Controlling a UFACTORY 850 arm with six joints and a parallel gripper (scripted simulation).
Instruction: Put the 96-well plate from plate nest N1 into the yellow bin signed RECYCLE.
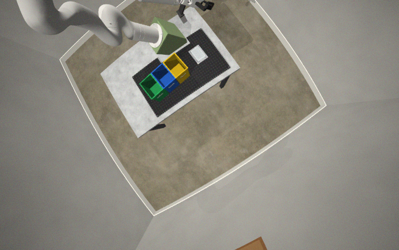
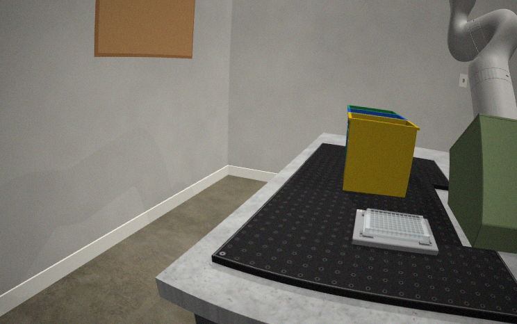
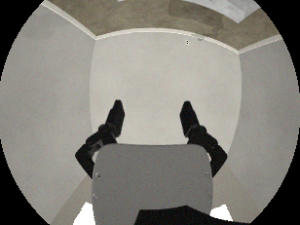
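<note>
My gripper is now 600 mm above the 96-well plate, 90 mm past it and 30 mm to the left of it. Round my hand: blue bin (530 mm below, 400 mm to the right, 40 mm behind); grey plate nest (610 mm below, 90 mm behind, 30 mm to the right); yellow bin (530 mm below, 270 mm to the right, 50 mm behind).
</note>
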